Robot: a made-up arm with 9 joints. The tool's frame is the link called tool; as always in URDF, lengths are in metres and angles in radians. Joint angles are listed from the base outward.
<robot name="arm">
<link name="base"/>
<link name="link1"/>
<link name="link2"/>
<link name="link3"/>
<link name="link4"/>
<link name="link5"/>
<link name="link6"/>
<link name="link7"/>
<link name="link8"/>
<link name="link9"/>
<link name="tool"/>
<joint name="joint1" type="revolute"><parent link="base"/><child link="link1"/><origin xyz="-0.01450 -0.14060 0.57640" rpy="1.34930 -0.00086 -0.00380"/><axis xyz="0 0 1"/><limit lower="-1.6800" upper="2.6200"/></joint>
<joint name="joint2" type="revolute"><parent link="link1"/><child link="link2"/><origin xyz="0.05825 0.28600 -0.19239" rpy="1.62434 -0.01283 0.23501"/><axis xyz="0 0 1"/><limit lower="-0.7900" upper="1.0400"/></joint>
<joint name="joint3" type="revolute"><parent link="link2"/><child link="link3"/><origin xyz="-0.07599 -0.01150 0.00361" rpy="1.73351 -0.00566 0.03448"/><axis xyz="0 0 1"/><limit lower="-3.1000" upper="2.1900"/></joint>
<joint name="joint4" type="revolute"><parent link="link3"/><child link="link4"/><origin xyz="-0.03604 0.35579 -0.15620" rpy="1.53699 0.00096 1.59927"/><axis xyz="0 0 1"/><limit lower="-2.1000" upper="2.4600"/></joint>
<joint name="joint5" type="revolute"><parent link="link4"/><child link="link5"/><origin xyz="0.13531 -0.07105 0.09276" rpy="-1.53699 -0.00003 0.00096"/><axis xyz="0 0 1"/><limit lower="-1.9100" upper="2.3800"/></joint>
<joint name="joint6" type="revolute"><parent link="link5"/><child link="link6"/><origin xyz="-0.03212 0.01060 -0.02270" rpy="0.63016 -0.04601 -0.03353"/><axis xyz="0 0 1"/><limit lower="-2.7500" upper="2.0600"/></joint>
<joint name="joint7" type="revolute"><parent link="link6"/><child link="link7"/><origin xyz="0.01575 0.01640 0.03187" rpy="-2.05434 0.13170 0.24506"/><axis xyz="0 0 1"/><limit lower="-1.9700" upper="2.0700"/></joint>
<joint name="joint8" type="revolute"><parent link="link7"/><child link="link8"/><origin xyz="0.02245 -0.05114 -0.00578" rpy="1.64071 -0.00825 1.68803"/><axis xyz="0 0 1"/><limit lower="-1.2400" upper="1.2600"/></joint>
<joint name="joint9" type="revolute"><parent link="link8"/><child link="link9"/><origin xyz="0.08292 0.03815 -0.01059" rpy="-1.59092 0.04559 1.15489"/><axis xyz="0 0 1"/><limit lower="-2.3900" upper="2.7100"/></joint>
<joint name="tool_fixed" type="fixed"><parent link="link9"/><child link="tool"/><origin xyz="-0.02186 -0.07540 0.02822" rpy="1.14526 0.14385 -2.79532"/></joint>
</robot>
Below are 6 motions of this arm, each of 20 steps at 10 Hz.
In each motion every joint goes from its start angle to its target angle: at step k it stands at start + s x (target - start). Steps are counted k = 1, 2, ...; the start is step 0. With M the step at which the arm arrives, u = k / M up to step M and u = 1 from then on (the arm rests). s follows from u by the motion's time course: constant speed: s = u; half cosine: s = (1 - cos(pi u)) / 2; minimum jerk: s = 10 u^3 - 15 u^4 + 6 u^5.
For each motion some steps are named. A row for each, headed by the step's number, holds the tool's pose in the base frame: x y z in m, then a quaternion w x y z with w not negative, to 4 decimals.
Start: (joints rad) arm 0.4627 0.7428 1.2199 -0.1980 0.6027 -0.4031 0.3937 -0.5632 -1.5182
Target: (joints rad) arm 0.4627 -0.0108 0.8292 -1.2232 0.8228 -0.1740 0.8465 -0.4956 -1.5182
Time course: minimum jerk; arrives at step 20
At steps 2, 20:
2: -0.2773 0.2613 0.2349 0.9674 0.1173 -0.0390 0.2209
20: -0.0926 -0.2227 0.3743 0.5786 -0.5944 0.3186 0.4586

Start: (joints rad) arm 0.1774 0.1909 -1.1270 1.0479 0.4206 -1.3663 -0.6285 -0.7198 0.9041
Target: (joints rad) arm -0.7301 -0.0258 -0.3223 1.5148 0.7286 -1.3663 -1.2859 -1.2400 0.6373
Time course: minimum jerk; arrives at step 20
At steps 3, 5, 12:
3: 0.5048 -0.0156 0.8368 0.7095 -0.4542 -0.5353 0.0613
5: 0.5228 -0.0018 0.7705 0.7186 -0.4432 -0.5216 0.1232
12: 0.3942 0.0937 0.3507 0.7864 -0.1222 -0.4449 0.4108

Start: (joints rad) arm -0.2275 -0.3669 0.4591 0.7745 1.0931 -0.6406 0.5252 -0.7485 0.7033
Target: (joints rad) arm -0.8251 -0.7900 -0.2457 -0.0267 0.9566 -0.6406 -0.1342 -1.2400 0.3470
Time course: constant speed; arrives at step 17
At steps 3, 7, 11, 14, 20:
3: -0.0892 -0.1587 0.2576 0.1075 -0.2729 0.4371 0.8502
7: -0.0352 -0.1552 0.2189 0.1217 -0.2423 0.4122 0.8698
11: 0.0147 -0.1336 0.1741 0.1496 -0.2091 0.3730 0.8915
14: 0.0482 -0.1059 0.1388 0.1780 -0.1810 0.3337 0.9078
20: 0.0779 -0.0693 0.1045 0.2117 -0.1495 0.2861 0.9225

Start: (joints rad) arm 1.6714 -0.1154 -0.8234 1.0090 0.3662 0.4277 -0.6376 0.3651 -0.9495
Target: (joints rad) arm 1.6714 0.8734 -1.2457 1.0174 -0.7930 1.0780 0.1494 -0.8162 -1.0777
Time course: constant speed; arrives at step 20
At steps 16, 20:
16: -0.2383 -0.1015 0.8775 0.3886 0.0217 0.7951 -0.4651
20: -0.2474 -0.1558 0.8352 0.4964 0.2232 0.7746 -0.3220

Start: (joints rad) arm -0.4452 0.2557 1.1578 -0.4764 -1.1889 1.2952 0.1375 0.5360 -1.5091
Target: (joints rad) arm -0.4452 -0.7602 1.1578 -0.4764 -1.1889 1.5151 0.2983 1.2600 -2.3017
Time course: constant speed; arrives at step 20
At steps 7, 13, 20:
7: -0.3203 -0.1330 0.6886 0.9723 -0.2133 0.0852 0.0430
13: -0.2217 -0.2496 0.7083 0.9495 -0.2481 -0.0520 0.1849
20: -0.0803 -0.3361 0.7190 0.8788 -0.2164 -0.2354 0.3542

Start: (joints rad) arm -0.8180 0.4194 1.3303 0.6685 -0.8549 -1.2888 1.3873 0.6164 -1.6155
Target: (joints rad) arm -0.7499 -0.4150 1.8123 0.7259 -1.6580 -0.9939 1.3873 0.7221 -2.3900
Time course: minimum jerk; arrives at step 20
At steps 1, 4, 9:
1: -0.3112 0.2632 0.7596 0.2688 -0.9120 0.0615 0.3037
4: -0.3140 0.2438 0.7775 0.2723 -0.9045 0.0302 0.3269
9: -0.3100 0.1094 0.8743 0.2686 -0.8289 -0.1677 0.4611

